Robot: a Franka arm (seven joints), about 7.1 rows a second.
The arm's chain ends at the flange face. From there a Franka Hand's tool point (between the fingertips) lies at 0.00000 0.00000 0.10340 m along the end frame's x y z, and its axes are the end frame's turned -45 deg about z.
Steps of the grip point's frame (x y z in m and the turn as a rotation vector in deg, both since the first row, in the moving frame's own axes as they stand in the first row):
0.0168 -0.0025 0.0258 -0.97 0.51 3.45
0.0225 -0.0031 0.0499 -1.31 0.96 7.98
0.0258 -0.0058 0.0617 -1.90 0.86 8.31
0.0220 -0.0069 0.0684 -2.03 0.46 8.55
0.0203 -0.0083 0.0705 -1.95 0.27 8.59
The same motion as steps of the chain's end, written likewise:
0.0082 -0.0143 0.0258 -0.33 1.05 3.45
0.0109 -0.0187 0.0499 -0.25 1.61 7.98
0.0107 -0.0239 0.0618 -0.74 1.95 8.31
0.0077 -0.0227 0.0685 -1.11 1.76 8.55
0.0058 -0.0226 0.0706 -1.19 1.57 8.59

